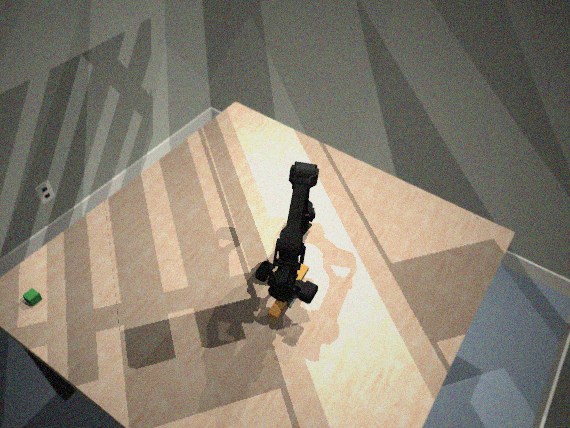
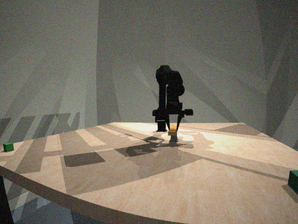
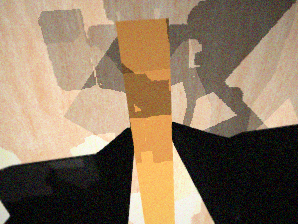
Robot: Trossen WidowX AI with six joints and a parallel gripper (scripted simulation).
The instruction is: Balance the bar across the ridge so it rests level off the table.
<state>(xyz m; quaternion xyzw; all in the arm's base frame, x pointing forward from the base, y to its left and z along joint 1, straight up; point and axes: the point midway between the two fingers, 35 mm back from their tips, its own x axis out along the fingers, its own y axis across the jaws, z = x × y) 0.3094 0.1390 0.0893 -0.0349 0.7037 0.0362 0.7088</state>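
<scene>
The orange bar lies 3 cm behind my gripper tip. Round my gripper tip: small green cube 43 cm ahead, 64 cm to the right, 4 cm below.
</scene>
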